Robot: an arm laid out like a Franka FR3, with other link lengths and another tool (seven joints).
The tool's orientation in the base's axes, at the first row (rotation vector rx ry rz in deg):
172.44, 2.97, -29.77
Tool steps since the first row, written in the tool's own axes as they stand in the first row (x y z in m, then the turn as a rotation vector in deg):
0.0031, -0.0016, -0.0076, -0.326, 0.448, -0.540
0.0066, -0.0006, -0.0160, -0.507, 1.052, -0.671
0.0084, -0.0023, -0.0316, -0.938, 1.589, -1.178
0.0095, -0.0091, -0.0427, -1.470, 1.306, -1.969
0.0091, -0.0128, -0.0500, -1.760, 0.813, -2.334
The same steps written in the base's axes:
0.0054, 0.0023, 0.0060, -0.106, -0.403, 0.652
0.0115, 0.0022, 0.0127, -0.203, -0.996, 0.884
0.0183, 0.0053, 0.0266, -0.414, -1.492, 1.548
0.0227, 0.0131, 0.0362, -0.666, -1.148, 2.446
0.0246, 0.0175, 0.0428, -0.841, -0.629, 2.847

